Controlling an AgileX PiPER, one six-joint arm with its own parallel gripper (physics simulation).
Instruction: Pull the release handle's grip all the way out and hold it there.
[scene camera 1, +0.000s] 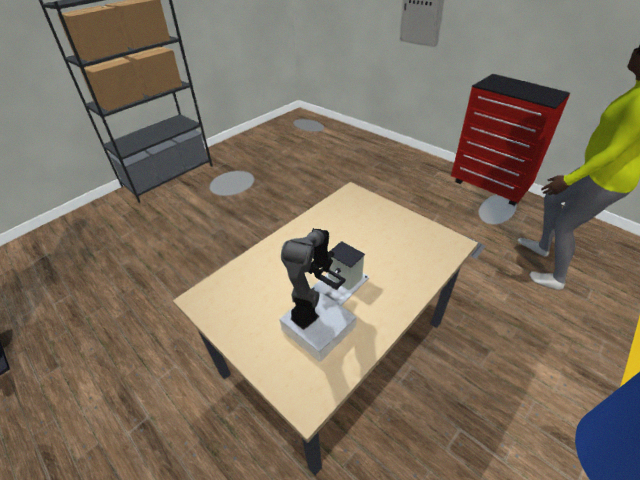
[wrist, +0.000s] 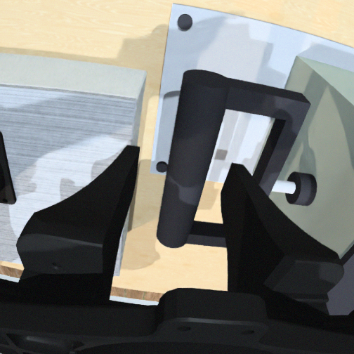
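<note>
The release handle (wrist: 192, 150) (scene camera 1: 338, 282) is a black rectangular loop with a thick round grip bar. A short white rod and a black collar (wrist: 303, 189) show between the loop and the pale green box (wrist: 327, 125) (scene camera 1: 353, 271). My gripper (wrist: 182, 170) (scene camera 1: 330, 275) is partly open and straddles the grip bar. In the wrist view, its left finger is outside the bar and its right finger overlaps the loop's opening. Gaps show on both sides of the bar. The right finger hides part of the loop's lower side. Fingertip depth relative to the bar is hard to tell.
The box stands on a light base plate (wrist: 230, 37) with dark bolts. The arm's metal base block (wrist: 65, 130) (scene camera 1: 323, 325) is close on the handle's grip side. Both stand on the wooden table (scene camera 1: 248, 289). A person (scene camera 1: 610, 155) stands beyond it, near a red tool cabinet (scene camera 1: 506, 124).
</note>
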